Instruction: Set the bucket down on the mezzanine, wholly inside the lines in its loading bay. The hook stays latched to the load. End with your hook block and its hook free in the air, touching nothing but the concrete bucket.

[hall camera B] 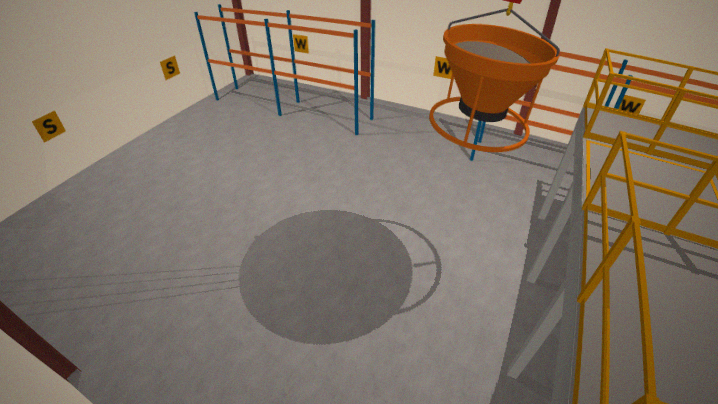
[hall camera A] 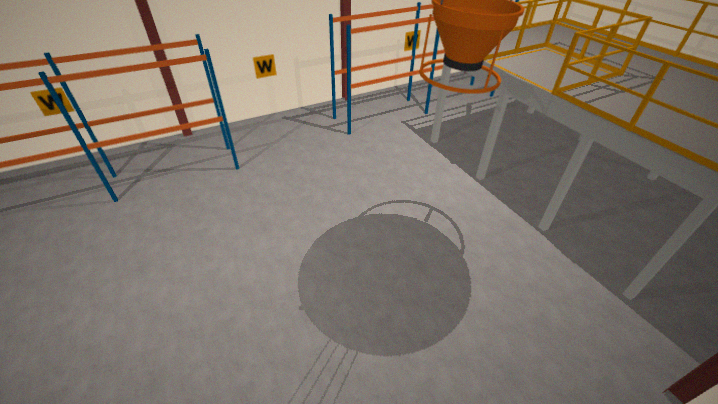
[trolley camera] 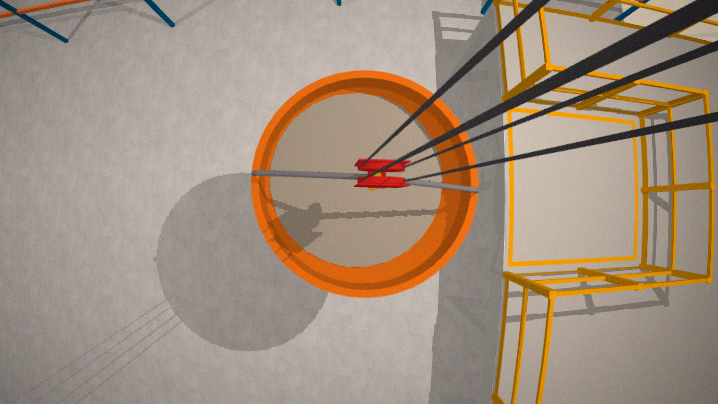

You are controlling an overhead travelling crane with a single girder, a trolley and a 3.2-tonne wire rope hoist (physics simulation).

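Observation:
The orange concrete bucket [hall camera A: 474, 40] [hall camera B: 497, 82] [trolley camera: 364, 292], filled with grey concrete, hangs in the air. In the trolley camera it is left of the mezzanine [hall camera A: 592, 128] [hall camera B: 692, 326] [trolley camera: 602, 351], outside the yellow bay lines [trolley camera: 510, 185]. It leans slightly in hall camera B. Its grey bail [hall camera B: 534, 31] [trolley camera: 311, 174] runs up to my yellow hook [hall camera B: 509, 10] [trolley camera: 372, 188], which is latched on it under the red hook block [hall camera B: 512, 1] [trolley camera: 384, 181]. The block and hook are out of frame in hall camera A. How high the base ring is relative to the deck is unclear.
Yellow railings [hall camera A: 597, 103] [hall camera B: 633, 216] [trolley camera: 645, 226] stand around the bay, with an opening on its left side in the trolley camera. Blue and orange racks [hall camera A: 228, 140] [hall camera B: 355, 82] stand along the wall. The bucket's round shadow [hall camera A: 384, 283] [hall camera B: 326, 276] [trolley camera: 225, 301] lies on the floor.

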